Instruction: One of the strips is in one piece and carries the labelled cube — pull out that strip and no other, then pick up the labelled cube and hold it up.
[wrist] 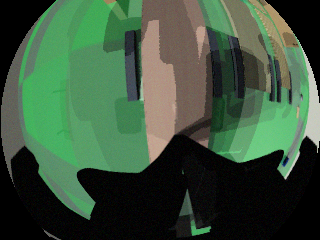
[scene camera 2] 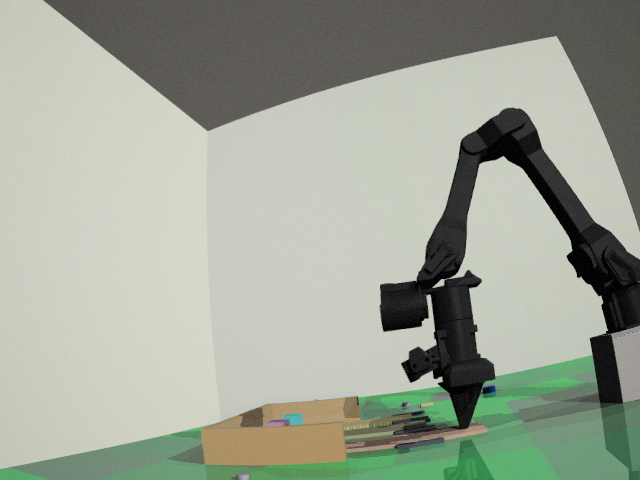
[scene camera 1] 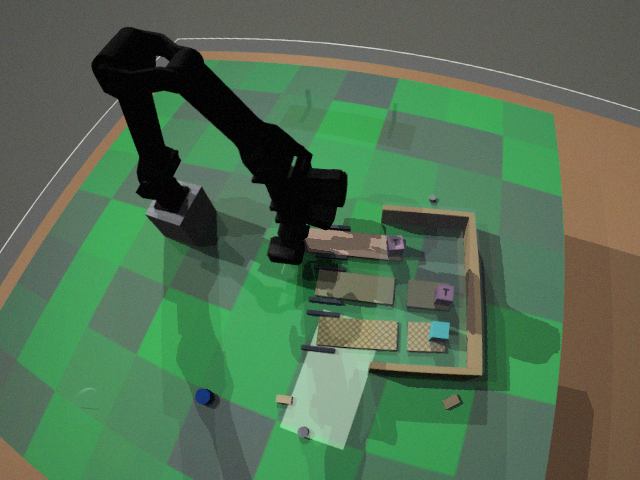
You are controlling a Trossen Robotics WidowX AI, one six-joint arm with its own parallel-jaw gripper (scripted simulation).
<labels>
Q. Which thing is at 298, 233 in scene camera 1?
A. My gripper.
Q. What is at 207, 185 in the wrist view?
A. My gripper.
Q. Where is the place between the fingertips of my gripper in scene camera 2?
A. At 464, 428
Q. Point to an u-shaped cardboard wall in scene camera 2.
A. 308, 429
</labels>
